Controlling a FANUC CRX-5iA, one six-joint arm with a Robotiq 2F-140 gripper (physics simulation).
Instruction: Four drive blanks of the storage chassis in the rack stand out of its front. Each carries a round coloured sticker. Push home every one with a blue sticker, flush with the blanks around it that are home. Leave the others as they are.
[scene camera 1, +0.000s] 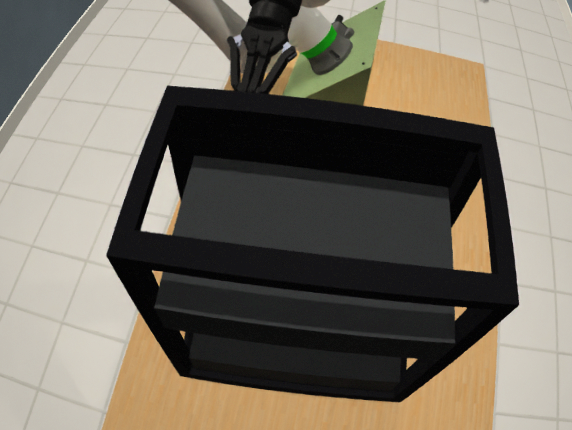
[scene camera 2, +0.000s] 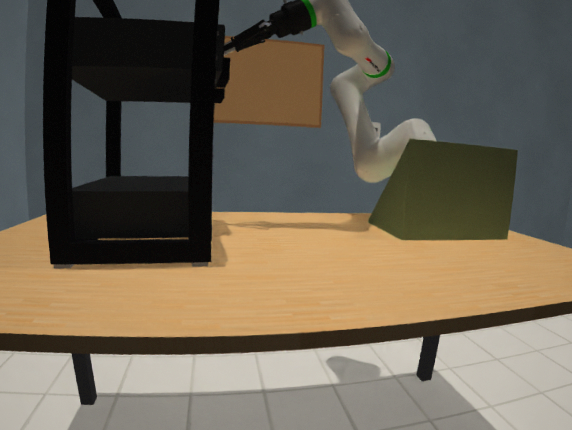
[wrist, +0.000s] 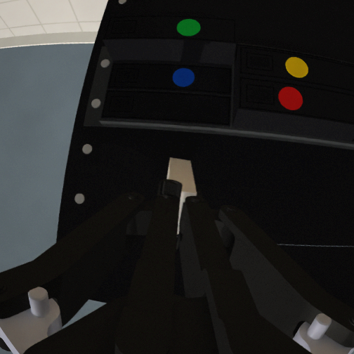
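Note:
The storage chassis (scene camera 1: 315, 215) (scene camera 2: 132, 42) (wrist: 165, 125) sits high in the black rack (scene camera 1: 310, 270) (scene camera 2: 202, 150). In the wrist view the blue-sticker blank (wrist: 183, 77) lies back, looking level with the plain blank (wrist: 170, 107) beside it. The green-sticker blank (wrist: 188, 27) stands out on its other side. The yellow-sticker blank (wrist: 296, 67) and the red-sticker blank (wrist: 290, 98) stand out side by side at the right. My gripper (scene camera 1: 250, 91) (scene camera 2: 228, 48) (wrist: 177, 175) is shut and empty, its pale tips close before the chassis front; whether they touch is unclear.
A second dark unit (scene camera 2: 130, 212) sits low in the rack. The rack stands on the wooden table (scene camera 1: 435, 85) (scene camera 2: 310, 290). The green wedge-shaped base (scene camera 1: 345, 55) (scene camera 2: 450, 195) carries the arm. A brown board (scene camera 2: 280, 85) hangs on the back wall.

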